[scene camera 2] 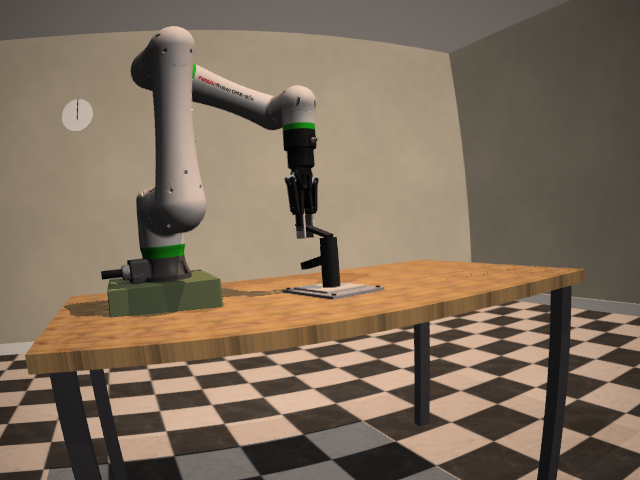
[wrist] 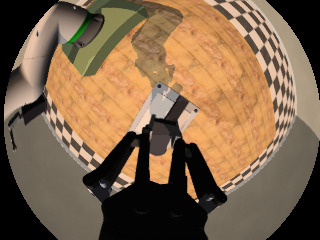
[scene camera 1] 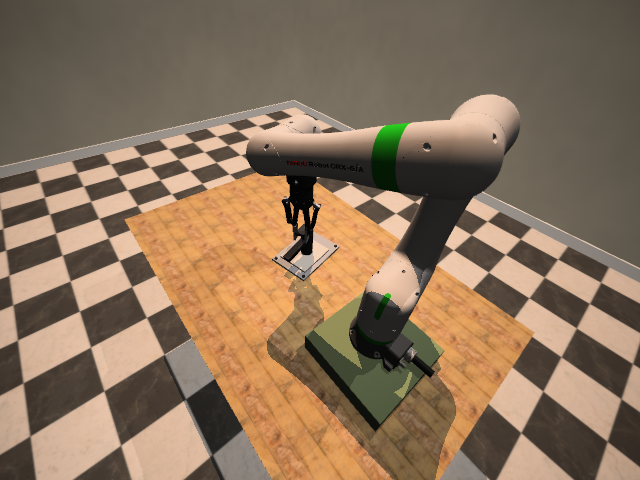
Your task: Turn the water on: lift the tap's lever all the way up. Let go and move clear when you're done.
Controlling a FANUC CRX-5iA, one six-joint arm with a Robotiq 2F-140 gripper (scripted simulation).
Scene:
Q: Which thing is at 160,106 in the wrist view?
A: A black tap.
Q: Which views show my gripper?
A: Scene camera 2, the wrist view and scene camera 1: all of them.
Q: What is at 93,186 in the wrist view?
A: My gripper.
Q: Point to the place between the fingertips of my gripper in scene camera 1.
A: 301,239

